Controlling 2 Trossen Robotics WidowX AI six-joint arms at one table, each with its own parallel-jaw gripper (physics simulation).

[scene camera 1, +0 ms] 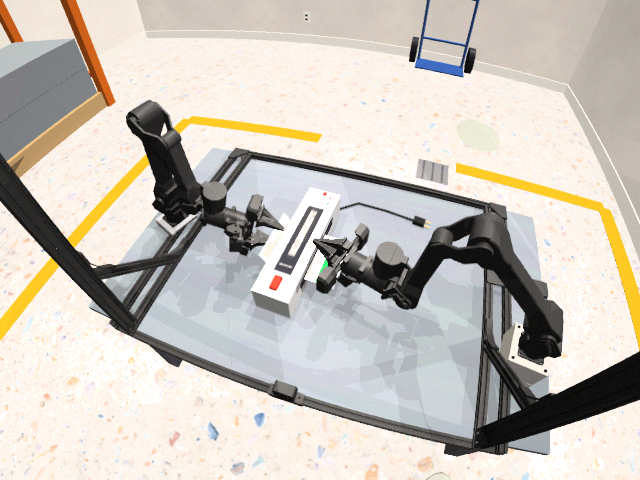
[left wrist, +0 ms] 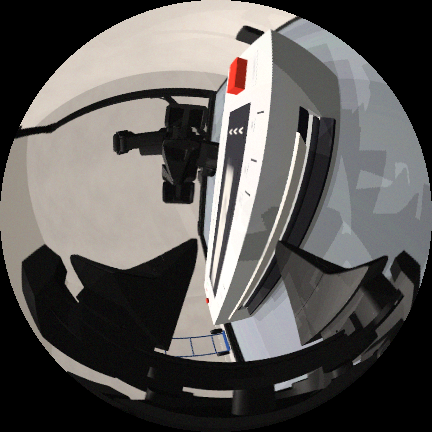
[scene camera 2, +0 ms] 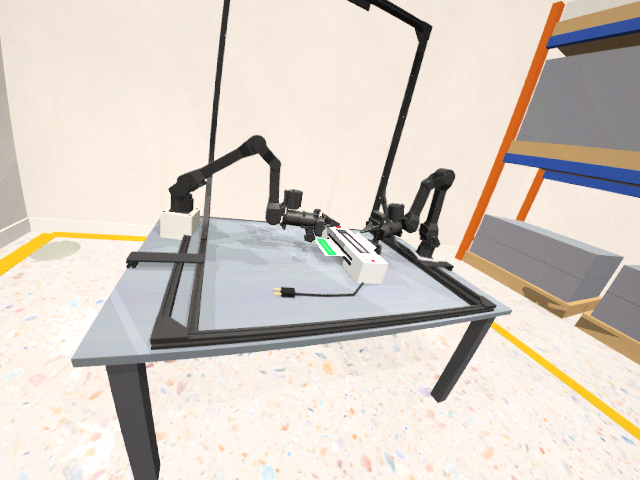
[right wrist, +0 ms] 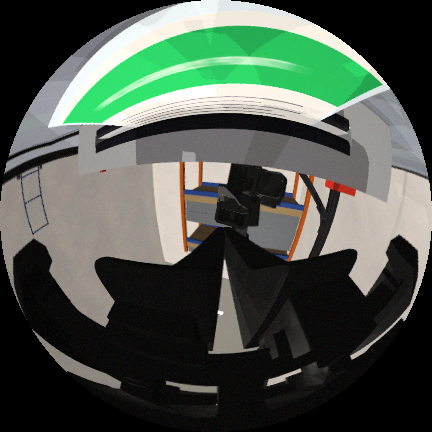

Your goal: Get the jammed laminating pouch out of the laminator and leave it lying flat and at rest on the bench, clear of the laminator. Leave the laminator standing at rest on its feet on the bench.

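Places are measured from the left arm's base along level axes (x ahead, y left, z up), in millimetres.
Pixels of known places: left gripper, fingertip midpoint: (scene camera 1: 281, 236) (left wrist: 237, 245) (scene camera 2: 360, 238); right gripper, fingertip midpoint: (scene camera 1: 313, 240) (left wrist: 175, 181) (scene camera 2: 339, 224) (right wrist: 222, 232); left arm's base, origin of the base link: (scene camera 1: 175, 217) (scene camera 2: 424, 255); right arm's base, origin of the base link: (scene camera 1: 531, 348) (scene camera 2: 181, 210).
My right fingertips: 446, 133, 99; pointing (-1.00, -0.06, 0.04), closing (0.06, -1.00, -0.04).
Observation:
For each thing: its middle in the pictures, then the offset to it from my right fingertips, as dx, dy, dz. "spot": a spot on its surface instead.
- pouch, surface spot: (right wrist: 217, 68) (scene camera 1: 327, 266) spot: +36, +10, -87
- plug, body centre: (scene camera 2: 287, 292) (scene camera 1: 419, 221) +142, +333, -120
The white laminator (scene camera 1: 286, 291) (scene camera 2: 366, 267) (left wrist: 278, 100) stands on its feet mid-bench (scene camera 1: 366, 343) (scene camera 2: 247, 271). The pouch (scene camera 1: 324, 267) (scene camera 2: 328, 248) (right wrist: 217, 68), clear with a green band, sticks out of the slot on the side facing my right arm. In the left wrist view only a thin pale strip of pouch (left wrist: 287, 189) shows at the other slot. My left gripper (scene camera 1: 267, 229) (scene camera 2: 369, 229) (left wrist: 237, 245) is open and empty, its fingers straddling the laminator's side. My right gripper (scene camera 1: 317, 244) (scene camera 2: 330, 222) (right wrist: 222, 232) is shut and empty, its tips at the laminator's top edge above the pouch.
The laminator's black cord ends in a plug (scene camera 1: 419, 221) (scene camera 2: 285, 291) lying on the bench. A black frame rail (scene camera 1: 366, 176) (scene camera 2: 318, 329) runs round the bench top. A blue hand truck (scene camera 1: 444, 43) and an orange shelf rack (scene camera 2: 509, 138) stand off the bench.

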